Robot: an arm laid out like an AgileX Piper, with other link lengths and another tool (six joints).
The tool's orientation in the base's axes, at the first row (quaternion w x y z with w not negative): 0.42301, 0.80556, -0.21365, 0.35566
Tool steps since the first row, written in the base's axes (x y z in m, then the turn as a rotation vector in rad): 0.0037, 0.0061, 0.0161, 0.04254, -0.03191, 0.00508; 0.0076, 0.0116, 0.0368, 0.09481, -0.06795, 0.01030; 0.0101, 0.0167, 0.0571, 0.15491, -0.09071, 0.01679; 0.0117, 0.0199, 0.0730, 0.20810, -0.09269, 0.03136; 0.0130, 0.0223, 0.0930, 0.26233, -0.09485, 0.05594; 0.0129, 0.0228, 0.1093, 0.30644, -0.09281, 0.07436; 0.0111, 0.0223, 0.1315, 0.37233, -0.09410, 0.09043; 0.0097, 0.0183, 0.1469, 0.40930, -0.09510, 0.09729; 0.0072, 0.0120, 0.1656, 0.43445, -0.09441, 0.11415; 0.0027, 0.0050, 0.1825, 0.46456, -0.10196, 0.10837; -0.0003, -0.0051, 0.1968, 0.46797, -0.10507, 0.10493; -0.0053, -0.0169, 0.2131, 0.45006, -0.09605, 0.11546; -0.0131, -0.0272, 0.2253, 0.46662, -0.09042, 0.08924
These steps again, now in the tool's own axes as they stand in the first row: 0.0143, 0.0028, -0.0099, 0.03311, -0.00718, 0.04131; 0.0322, 0.0082, -0.0210, 0.07288, -0.01828, 0.08982; 0.0489, 0.0145, -0.0322, 0.11816, -0.04108, 0.12984; 0.0618, 0.0201, -0.0404, 0.16411, -0.06658, 0.14668; 0.0777, 0.0286, -0.0497, 0.21829, -0.08736, 0.16019; 0.0899, 0.0370, -0.0565, 0.26101, -0.10719, 0.16862; 0.1054, 0.0502, -0.0654, 0.31638, -0.14047, 0.18929; 0.1163, 0.0615, -0.0686, 0.34584, -0.16014, 0.20196; 0.1290, 0.0764, -0.0716, 0.37501, -0.16782, 0.20469; 0.1391, 0.0921, -0.0741, 0.39072, -0.18614, 0.22504; 0.1484, 0.1072, -0.0724, 0.39050, -0.18845, 0.23031; 0.1579, 0.1256, -0.0709, 0.38630, -0.17629, 0.21167; 0.1624, 0.1427, -0.0701, 0.37715, -0.20396, 0.22367
